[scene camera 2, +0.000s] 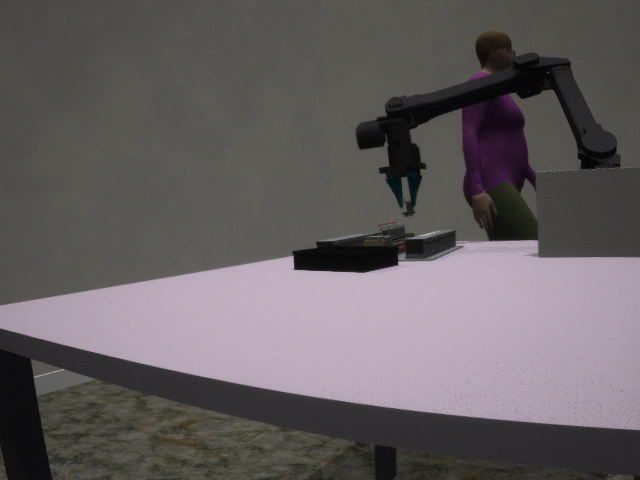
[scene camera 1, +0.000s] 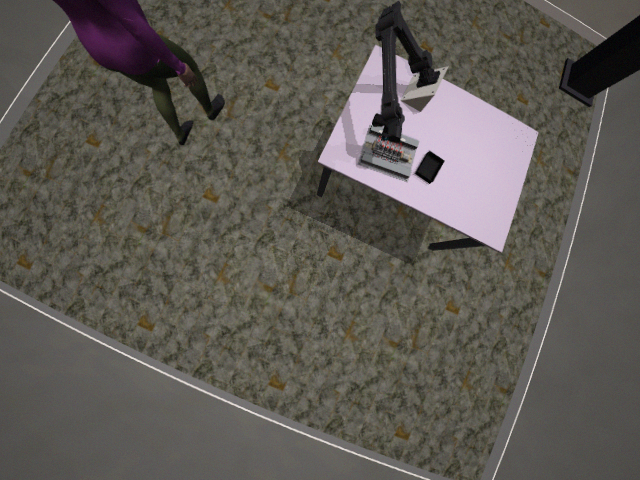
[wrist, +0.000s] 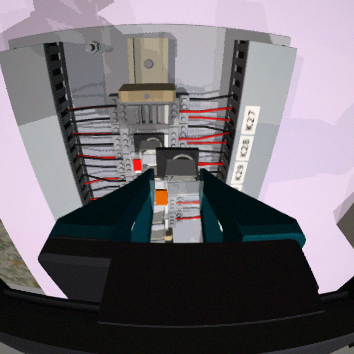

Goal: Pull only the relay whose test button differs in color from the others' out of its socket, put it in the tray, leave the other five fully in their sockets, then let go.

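Frame: origin at the arm's base, x left, y back, z up, level; millimetres.
Where they show: gripper, between the fingertips: (scene camera 2: 407, 207) (scene camera 1: 384, 137) (wrist: 176, 176); arm's base, origin of its link: (scene camera 2: 605, 202) (scene camera 1: 428, 80).
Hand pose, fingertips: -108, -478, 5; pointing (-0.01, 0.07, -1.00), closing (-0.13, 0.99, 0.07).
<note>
Things, the pixels of their top centre, and the offset from my fingertips, as dx, dy, dz.
- relay, centre of its top: (wrist: 179, 197) (scene camera 2: 407, 198) -2, +0, +21
- orange test button, centre of its top: (wrist: 161, 197) +0, -10, +21
- relay with a red test button, centre of its top: (wrist: 147, 164) +15, -19, -35
- black tray, centre of its top: (scene camera 2: 345, 248) (scene camera 1: 431, 166) +333, +14, -69
- panel, centre of its top: (wrist: 151, 179) (scene camera 1: 389, 152) +72, -12, -94
- tan end clamp, centre of its top: (wrist: 146, 95) -31, -24, -64
My gripper (scene camera 2: 407, 206) (wrist: 176, 176) is shut on a relay (scene camera 2: 408, 209) (wrist: 182, 169) with an orange test button (wrist: 161, 197). The relay hangs upright above the socket row, its pins pointing down and apart from the panel. A relay with a red test button (wrist: 137, 165) sits in the row below, at the left in the wrist view. The fingers and the held relay hide much of the row, so the other relays cannot all be made out. The black tray (scene camera 1: 430, 166) (scene camera 2: 345, 259) stands beside the panel, away from the gripper.
The panel (wrist: 200, 60) carries slotted wire ducts (scene camera 2: 431, 243) (wrist: 267, 110) on both sides, red and black wires, and a tan end clamp (wrist: 146, 95). A pale stand (scene camera 1: 419, 100) (scene camera 2: 586, 211) bears the arm's base. A person in purple (scene camera 1: 113, 46) (scene camera 2: 493, 129) stands beyond the table.
</note>
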